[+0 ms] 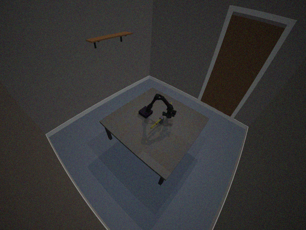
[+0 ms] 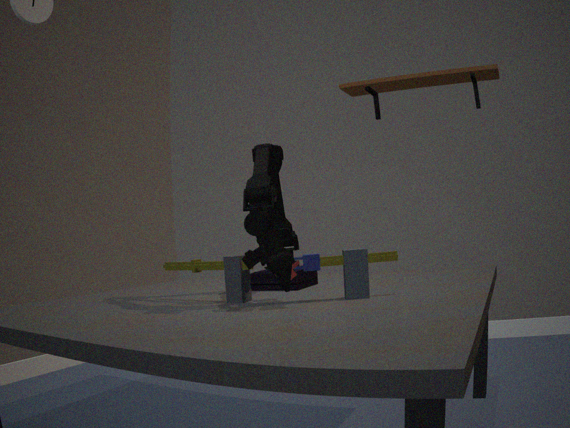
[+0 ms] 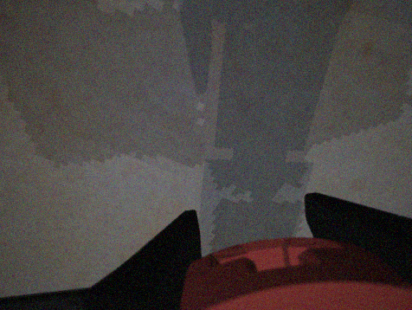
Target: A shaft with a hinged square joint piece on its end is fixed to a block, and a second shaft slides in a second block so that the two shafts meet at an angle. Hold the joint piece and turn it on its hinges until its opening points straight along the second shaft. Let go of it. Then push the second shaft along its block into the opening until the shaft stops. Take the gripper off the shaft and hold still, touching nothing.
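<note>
Now: gripper tip 50 mm below the red joint piece.
</note>
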